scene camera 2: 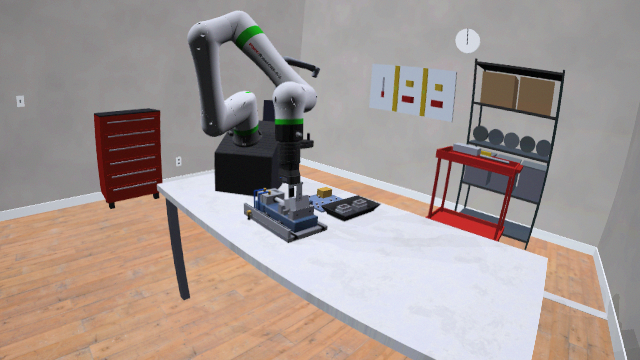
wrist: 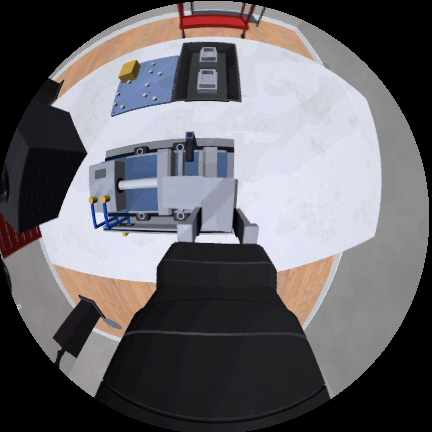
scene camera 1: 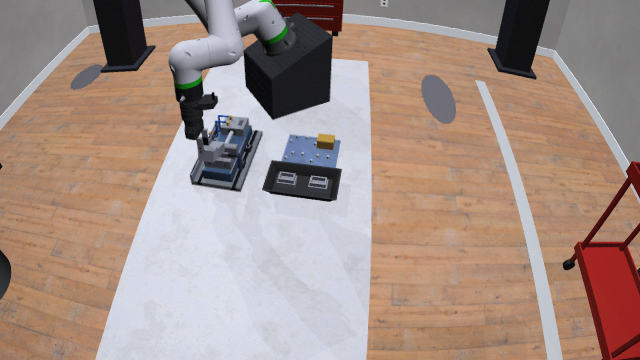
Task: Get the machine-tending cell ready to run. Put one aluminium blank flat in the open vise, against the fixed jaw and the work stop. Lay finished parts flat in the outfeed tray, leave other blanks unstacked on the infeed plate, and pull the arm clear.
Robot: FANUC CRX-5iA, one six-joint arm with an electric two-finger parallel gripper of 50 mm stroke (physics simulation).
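Places are measured from the arm's base along level axes (x ahead, y left, z up), in centimetres.
Where they show: gripper, between the fingertips: [scene camera 2: 295, 199] [wrist: 217, 216] [scene camera 1: 203, 149]; arm's base, origin of its link: [scene camera 2: 247, 138] [scene camera 1: 279, 43].
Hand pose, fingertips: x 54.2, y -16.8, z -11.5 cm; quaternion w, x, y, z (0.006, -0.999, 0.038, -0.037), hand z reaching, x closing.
Each offset is from my fingertips to the centre of the thing. "spot": to the spot under its first point.
My gripper [scene camera 1: 204, 145] [scene camera 2: 295, 192] [wrist: 217, 216] is shut on a grey aluminium blank {dz -1.4, dx +0.6, dy +1.5 cm} [scene camera 1: 212, 151] [scene camera 2: 300, 204] [wrist: 222, 210], held over the fixed-jaw end of the blue vise {dz -9.0, dx -10.6, dy +4.3 cm} [scene camera 1: 217, 173] [scene camera 2: 280, 215] [wrist: 140, 200]. Another grey block [scene camera 1: 230, 148] [wrist: 177, 192] shows at the vise jaws; the held blank overlaps it in the wrist view. Whether they touch, and any gap beneath the held blank, I cannot tell. Two finished parts {spot: dz -10.8, dx -0.2, dy +27.8 cm} [scene camera 1: 286, 178] {spot: dz -10.8, dx +0.4, dy +38.4 cm} [scene camera 1: 318, 182] [wrist: 208, 55] [wrist: 207, 81] lie apart in the black outfeed tray {spot: dz -12.8, dx +2.3, dy +33.4 cm} [scene camera 1: 302, 189] [wrist: 230, 75].
A brass-coloured block {dz -11.4, dx -20.6, dy +39.0 cm} [scene camera 1: 326, 141] [scene camera 2: 324, 192] [wrist: 129, 71] sits on a corner of the blue studded infeed plate {dz -13.6, dx -16.2, dy +34.2 cm} [scene camera 1: 299, 146] [wrist: 162, 87]. Blue pipes with brass fittings {spot: dz -3.1, dx -18.5, dy +0.5 cm} [wrist: 105, 215] stand at the vise's rear. The black robot pedestal [scene camera 1: 295, 75] [scene camera 2: 245, 167] stands behind.
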